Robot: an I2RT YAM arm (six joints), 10 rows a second.
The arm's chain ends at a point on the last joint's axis. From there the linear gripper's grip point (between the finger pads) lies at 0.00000 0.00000 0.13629 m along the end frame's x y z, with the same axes.
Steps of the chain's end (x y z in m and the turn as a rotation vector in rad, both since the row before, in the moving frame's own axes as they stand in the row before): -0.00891, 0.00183, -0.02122, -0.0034, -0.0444, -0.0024; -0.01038, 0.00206, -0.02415, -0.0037, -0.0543, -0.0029; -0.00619, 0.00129, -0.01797, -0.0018, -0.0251, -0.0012; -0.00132, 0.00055, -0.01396, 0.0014, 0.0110, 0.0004; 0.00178, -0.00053, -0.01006, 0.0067, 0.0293, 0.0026; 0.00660, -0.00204, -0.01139, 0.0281, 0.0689, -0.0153
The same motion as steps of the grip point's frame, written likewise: -0.01496, 0.00230, -0.02136, -0.0034, -0.0444, -0.0024; -0.01778, 0.00257, -0.02435, -0.0037, -0.0543, -0.0029; -0.00961, 0.00154, -0.01801, -0.0018, -0.0251, -0.0012; 0.00018, 0.00036, -0.01397, 0.0014, 0.0110, 0.0004; 0.00577, -0.00144, -0.01012, 0.0067, 0.0293, 0.0026; 0.01595, -0.00594, -0.01177, 0.0281, 0.0689, -0.0153
